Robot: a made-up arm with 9 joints.
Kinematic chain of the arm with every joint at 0, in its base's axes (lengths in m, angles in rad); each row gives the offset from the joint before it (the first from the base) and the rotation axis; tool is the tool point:
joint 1: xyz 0 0 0.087 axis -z
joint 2: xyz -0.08 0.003 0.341 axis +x
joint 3: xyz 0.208 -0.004 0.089 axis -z
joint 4: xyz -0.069 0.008 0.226 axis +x
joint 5: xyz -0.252 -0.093 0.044 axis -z
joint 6: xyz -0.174 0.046 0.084 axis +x
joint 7: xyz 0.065 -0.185 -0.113 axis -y
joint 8: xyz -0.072 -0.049 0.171 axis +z
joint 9: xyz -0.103 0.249 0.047 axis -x
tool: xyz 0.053 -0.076 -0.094
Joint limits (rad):
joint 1: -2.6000..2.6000
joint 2: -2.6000..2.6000
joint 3: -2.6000..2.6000
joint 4: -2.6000..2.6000
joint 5: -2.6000..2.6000
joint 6: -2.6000..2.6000
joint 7: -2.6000..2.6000
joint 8: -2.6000..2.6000
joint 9: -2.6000..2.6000
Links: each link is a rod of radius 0.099 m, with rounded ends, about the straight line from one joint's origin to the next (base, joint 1, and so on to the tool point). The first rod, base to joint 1, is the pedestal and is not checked.
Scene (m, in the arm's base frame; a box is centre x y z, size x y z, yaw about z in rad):
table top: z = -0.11
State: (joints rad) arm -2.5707 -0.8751 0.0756 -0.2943 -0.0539 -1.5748 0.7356 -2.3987 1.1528
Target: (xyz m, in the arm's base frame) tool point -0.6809 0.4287 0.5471
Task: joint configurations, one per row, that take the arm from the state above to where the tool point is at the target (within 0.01 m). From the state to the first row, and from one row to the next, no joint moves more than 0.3 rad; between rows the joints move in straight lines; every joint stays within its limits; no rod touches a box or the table.
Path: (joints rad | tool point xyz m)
1: -2.3163 -0.8285 0.2574 -0.3405 0.0287 -1.6146 0.6823 -2.4066 1.1819 | -0.3222 -0.7556 0.6243
2: -2.0619 -0.7819 0.4393 -0.3867 0.1113 -1.6545 0.6290 -2.4144 1.2109 | -0.6011 -0.5668 0.5607
3: -1.8075 -0.7353 0.6211 -0.4329 0.1940 -1.6943 0.5757 -2.4223 1.2400 | -0.7807 -0.2632 0.5276
4: -1.5531 -0.6887 0.8030 -0.4792 0.2766 -1.7342 0.5224 -2.4302 1.2690 | -0.8113 0.0950 0.5244
5: -1.2987 -0.6421 0.9848 -0.5254 0.3592 -1.7740 0.4692 -2.4381 1.2981 | -0.6809 0.4287 0.5471

